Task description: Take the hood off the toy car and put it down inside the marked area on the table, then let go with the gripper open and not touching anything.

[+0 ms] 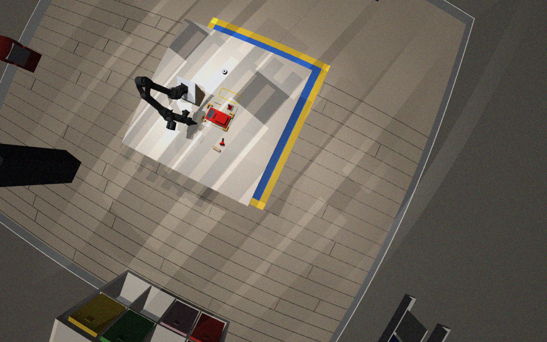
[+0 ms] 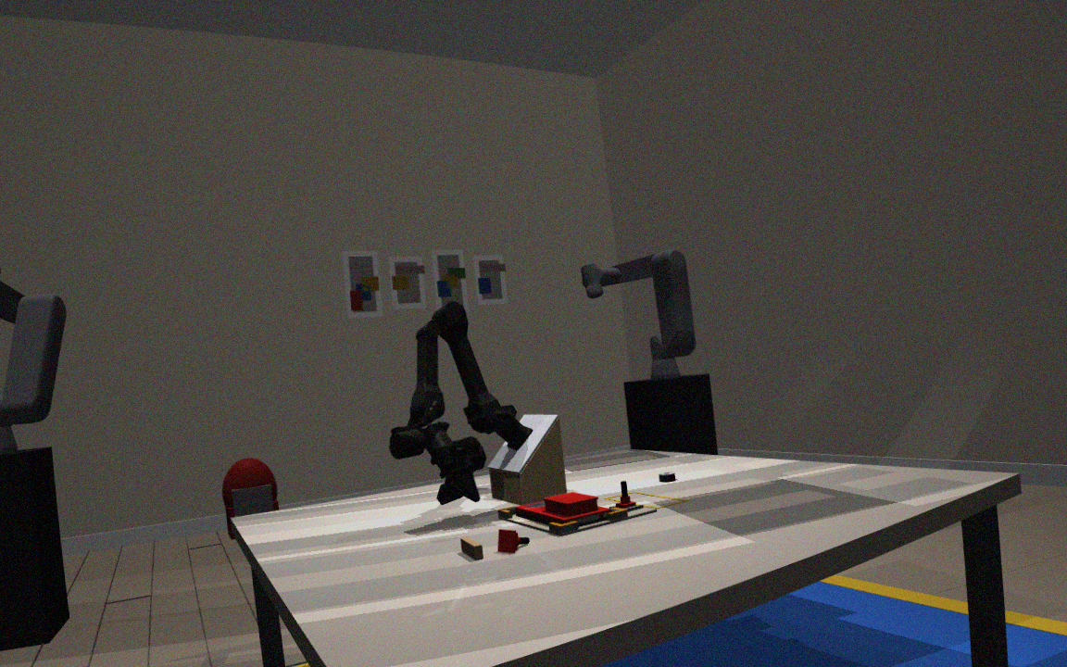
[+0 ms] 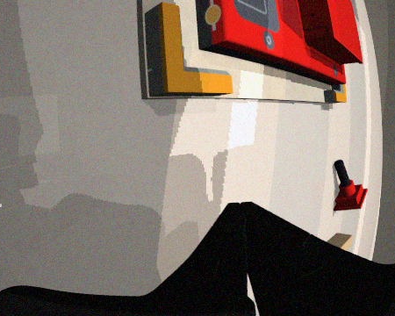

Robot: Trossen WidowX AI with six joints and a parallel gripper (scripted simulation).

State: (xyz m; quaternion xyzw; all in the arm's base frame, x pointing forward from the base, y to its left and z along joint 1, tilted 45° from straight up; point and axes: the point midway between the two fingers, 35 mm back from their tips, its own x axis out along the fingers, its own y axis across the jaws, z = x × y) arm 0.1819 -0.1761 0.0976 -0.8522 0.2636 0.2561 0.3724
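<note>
The hood lies 15 cm ahead of my gripper tip, 14 cm to the left of it and 1 cm below it. The rest, counted from my gripper tip: tan block 24 cm ahead, 9 cm to the right, 3 cm below; then black disc 7 cm behind, 51 cm to the left, 4 cm below.
</note>
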